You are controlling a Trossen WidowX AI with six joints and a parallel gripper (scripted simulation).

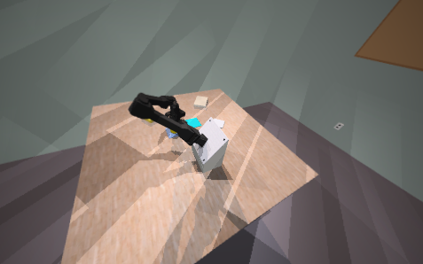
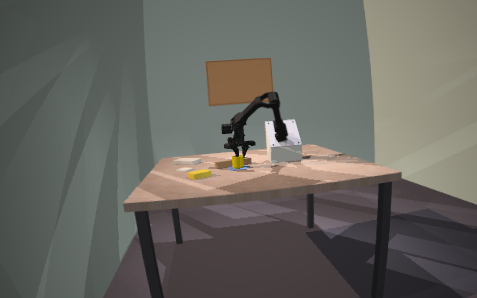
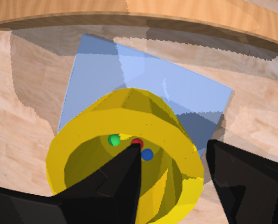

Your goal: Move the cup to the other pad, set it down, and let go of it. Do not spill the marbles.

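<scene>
Right now my gripper tip is 20 mm short of the yellow cup, 20 mm above it and 10 mm to the right of it. Also, from my gripper tip: cyan pad 160 mm to the right, 60 mm below, 50 mm ahead; then wooden bar 70 mm to the right, 40 mm below, 30 mm ahead; then light blue pad 60 mm below, 20 mm to the left, 20 mm ahead.
</scene>
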